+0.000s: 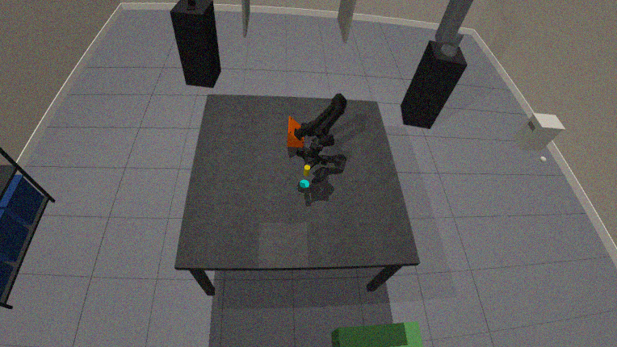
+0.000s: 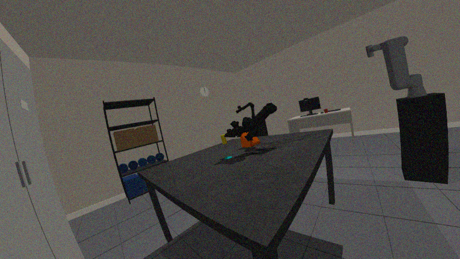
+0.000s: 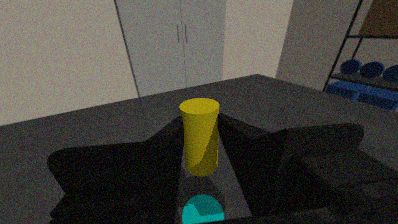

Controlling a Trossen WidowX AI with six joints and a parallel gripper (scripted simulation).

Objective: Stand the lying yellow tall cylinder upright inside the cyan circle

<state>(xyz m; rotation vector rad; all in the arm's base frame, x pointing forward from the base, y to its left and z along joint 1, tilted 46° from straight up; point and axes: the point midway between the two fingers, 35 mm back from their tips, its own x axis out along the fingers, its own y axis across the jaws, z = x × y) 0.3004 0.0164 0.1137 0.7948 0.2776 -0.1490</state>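
Now: gripper tip 160 mm above the cyan circle. Round my gripper tip: yellow tall cylinder: 20 mm below.
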